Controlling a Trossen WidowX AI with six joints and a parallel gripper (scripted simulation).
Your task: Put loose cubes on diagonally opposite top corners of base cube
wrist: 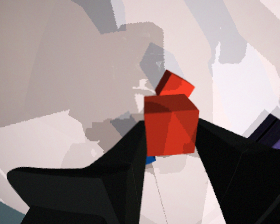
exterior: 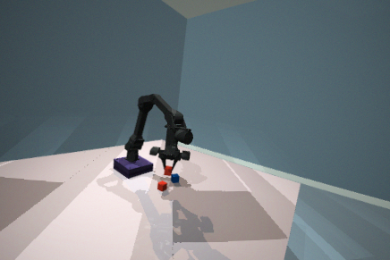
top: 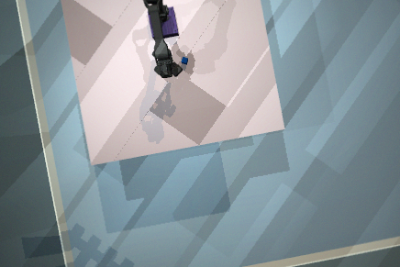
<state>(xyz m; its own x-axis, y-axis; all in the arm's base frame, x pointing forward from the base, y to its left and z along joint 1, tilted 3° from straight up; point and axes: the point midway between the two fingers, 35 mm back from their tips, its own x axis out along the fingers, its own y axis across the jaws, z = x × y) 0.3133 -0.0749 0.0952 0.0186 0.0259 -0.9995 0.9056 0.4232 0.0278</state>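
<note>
My gripper tip is 20 mm past the blue cube, 100 mm to the right of it and 80 mm above it. Also, from my gripper tip: red cube (20 mm behind, 10 mm to the right, 80 mm below).
</note>
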